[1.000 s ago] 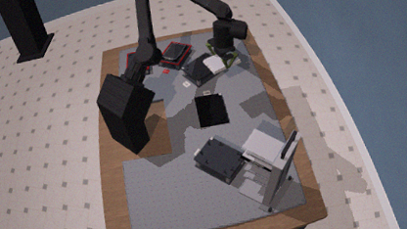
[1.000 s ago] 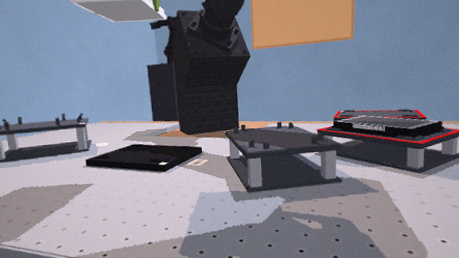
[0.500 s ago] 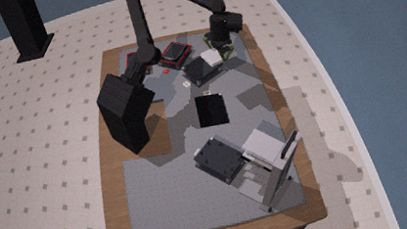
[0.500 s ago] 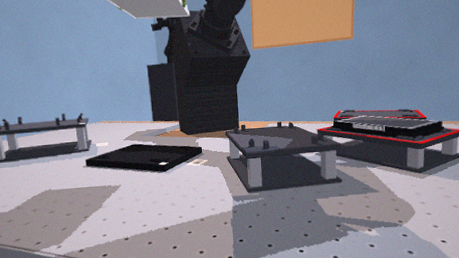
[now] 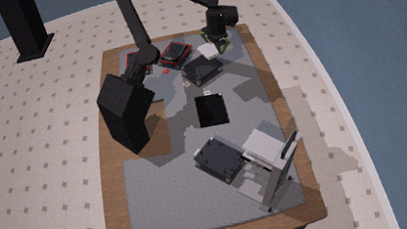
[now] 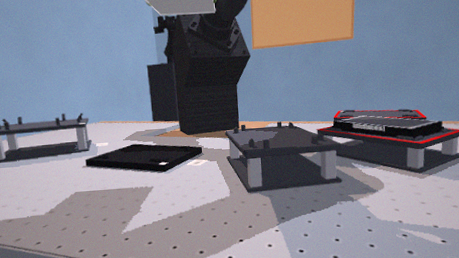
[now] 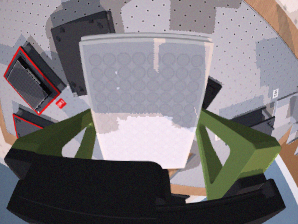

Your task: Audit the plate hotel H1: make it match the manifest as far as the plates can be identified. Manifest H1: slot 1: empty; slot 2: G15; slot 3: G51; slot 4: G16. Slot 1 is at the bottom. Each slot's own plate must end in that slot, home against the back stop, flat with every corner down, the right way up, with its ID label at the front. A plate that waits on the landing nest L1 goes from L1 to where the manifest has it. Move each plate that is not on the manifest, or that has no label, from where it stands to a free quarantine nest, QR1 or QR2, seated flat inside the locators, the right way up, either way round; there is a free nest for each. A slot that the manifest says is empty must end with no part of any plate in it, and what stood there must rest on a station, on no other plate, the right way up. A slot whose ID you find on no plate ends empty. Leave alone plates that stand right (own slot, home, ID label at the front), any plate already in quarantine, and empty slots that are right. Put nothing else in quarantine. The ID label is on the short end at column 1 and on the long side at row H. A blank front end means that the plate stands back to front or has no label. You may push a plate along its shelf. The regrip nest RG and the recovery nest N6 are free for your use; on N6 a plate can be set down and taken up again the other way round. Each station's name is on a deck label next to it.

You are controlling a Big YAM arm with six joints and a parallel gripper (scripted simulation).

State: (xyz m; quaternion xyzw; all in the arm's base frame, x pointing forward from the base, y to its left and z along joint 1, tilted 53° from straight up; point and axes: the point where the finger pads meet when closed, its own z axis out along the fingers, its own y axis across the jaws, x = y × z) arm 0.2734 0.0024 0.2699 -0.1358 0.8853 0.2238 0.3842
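My gripper is now 400 mm past the red-edged quarantine nest, 200 mm to the right of it and 210 mm above it. Round my hand: flat black pad (40 mm behind, 140 mm to the right, 240 mm below); h1 deck label (140 mm ahead, 410 mm to the right, 250 mm below); dark plate (200 mm behind, 230 mm to the left, 200 mm below).
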